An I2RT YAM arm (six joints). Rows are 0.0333 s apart.
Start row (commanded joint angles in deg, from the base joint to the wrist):
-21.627, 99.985, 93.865, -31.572, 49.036, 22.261
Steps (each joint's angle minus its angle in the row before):
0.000, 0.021, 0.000, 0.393, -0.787, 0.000
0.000, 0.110, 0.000, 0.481, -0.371, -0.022
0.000, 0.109, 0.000, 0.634, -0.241, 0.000
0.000, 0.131, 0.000, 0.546, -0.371, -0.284
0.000, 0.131, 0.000, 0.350, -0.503, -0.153
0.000, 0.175, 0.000, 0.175, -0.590, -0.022
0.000, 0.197, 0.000, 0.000, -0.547, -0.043
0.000, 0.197, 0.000, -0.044, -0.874, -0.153
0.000, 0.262, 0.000, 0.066, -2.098, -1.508
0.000, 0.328, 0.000, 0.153, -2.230, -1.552
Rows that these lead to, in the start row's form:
-21.627, 100.006, 93.865, -31.179, 48.249, 22.261
-21.627, 100.116, 93.865, -30.698, 47.878, 22.239
-21.627, 100.225, 93.865, -30.064, 47.637, 22.239
-21.627, 100.356, 93.865, -29.518, 47.266, 21.955
-21.627, 100.487, 93.865, -29.168, 46.763, 21.802
-21.627, 100.662, 93.865, -28.993, 46.173, 21.780
-21.627, 100.859, 93.865, -28.993, 45.626, 21.737
-21.627, 101.056, 93.865, -29.037, 44.752, 21.584
-21.627, 101.318, 93.865, -28.971, 42.654, 20.076
-21.627, 101.646, 93.865, -28.818, 40.424, 18.524

